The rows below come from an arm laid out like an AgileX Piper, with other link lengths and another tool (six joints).
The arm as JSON. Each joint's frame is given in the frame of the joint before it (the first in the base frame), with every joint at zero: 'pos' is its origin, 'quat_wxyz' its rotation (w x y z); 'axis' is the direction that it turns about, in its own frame. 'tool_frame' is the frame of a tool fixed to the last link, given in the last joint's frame.
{
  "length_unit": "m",
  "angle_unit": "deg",
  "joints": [
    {
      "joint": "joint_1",
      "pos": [
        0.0,
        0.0,
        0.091
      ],
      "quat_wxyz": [
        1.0,
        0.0,
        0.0,
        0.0
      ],
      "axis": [
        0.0,
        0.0,
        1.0
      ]
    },
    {
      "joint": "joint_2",
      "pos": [
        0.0,
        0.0,
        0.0
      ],
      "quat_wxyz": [
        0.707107,
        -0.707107,
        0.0,
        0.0
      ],
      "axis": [
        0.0,
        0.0,
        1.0
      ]
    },
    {
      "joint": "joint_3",
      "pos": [
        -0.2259,
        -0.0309,
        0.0
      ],
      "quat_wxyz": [
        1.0,
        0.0,
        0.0,
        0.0
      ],
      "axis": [
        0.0,
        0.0,
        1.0
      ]
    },
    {
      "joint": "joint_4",
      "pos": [
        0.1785,
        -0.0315,
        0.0
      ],
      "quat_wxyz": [
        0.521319,
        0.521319,
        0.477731,
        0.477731
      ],
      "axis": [
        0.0,
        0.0,
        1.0
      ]
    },
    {
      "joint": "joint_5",
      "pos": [
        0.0,
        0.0,
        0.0
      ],
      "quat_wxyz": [
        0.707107,
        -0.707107,
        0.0,
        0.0
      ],
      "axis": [
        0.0,
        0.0,
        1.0
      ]
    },
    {
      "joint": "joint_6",
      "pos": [
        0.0,
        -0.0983,
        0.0
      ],
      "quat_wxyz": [
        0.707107,
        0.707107,
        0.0,
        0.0
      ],
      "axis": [
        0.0,
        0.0,
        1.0
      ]
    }
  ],
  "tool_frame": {
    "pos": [
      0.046,
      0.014,
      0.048
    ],
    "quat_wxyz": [
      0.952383,
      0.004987,
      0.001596,
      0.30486
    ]
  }
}
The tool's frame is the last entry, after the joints.
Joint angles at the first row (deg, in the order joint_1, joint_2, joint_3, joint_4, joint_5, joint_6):
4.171 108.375 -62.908 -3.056 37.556 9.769
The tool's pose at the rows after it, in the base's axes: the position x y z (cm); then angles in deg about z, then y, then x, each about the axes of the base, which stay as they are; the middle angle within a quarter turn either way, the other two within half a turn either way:
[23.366 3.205 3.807 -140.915 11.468 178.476]
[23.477 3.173 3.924 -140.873 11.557 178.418]
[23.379 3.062 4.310 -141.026 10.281 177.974]
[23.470 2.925 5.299 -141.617 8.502 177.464]
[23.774 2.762 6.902 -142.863 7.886 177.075]
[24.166 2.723 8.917 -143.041 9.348 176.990]
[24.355 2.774 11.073 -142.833 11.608 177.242]
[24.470 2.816 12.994 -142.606 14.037 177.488]
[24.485 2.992 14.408 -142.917 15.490 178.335]
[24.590 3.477 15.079 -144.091 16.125 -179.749]
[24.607 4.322 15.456 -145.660 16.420 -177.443]
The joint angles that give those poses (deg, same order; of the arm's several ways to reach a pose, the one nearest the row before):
4.171 108.375 -63.023 -3.057 37.940 9.770
4.112 108.375 -63.488 -3.113 38.319 9.769
4.113 108.375 -64.873 -3.477 41.019 9.770
4.113 108.376 -68.366 -3.685 46.333 9.107
4.112 107.668 -72.868 -3.798 52.195 7.624
4.111 105.756 -76.942 -3.798 56.723 7.097
4.113 103.211 -80.431 -3.526 60.470 6.865
4.112 100.976 -83.530 -3.328 63.351 6.752
4.112 99.694 -86.235 -2.459 65.818 6.096
4.265 99.549 -88.045 -0.526 67.006 4.777
5.079 99.551 -89.051 1.589 67.536 3.836

